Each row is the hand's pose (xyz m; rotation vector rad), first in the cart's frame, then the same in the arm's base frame.
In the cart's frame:
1: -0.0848 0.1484 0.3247 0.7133 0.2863 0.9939
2: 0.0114 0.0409 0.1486 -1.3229 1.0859 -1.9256
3: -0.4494 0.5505 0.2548 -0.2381 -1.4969 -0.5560
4: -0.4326 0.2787 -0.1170 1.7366 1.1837 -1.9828
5: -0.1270 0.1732 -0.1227 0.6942 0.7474 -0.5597
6: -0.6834 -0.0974 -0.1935 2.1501 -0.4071 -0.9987
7: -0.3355 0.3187 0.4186 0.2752 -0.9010 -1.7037
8: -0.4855 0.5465 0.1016 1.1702 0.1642 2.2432
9: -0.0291 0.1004 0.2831 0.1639 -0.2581 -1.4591
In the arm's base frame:
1: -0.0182 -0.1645 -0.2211 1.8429 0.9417 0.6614
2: -0.1470 -0.1340 -0.4062 -1.9245 1.8941 -0.5433
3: -0.1454 0.0611 0.2610 0.0444 -0.2327 -0.6815
4: -0.5197 0.0222 -0.0050 -0.4348 -1.6670 1.9406
5: -0.4047 0.0499 -0.3059 0.9569 2.0216 -0.6208
6: -0.8055 -0.3357 -0.0258 1.7218 0.5824 -2.2551
7: -0.0158 -0.1615 0.0962 -0.2007 0.4694 -1.7013
8: -0.2915 0.1167 0.2426 2.6618 -0.1456 1.4736
9: -0.0387 -0.1637 -0.3030 -0.1039 1.1055 -1.3346

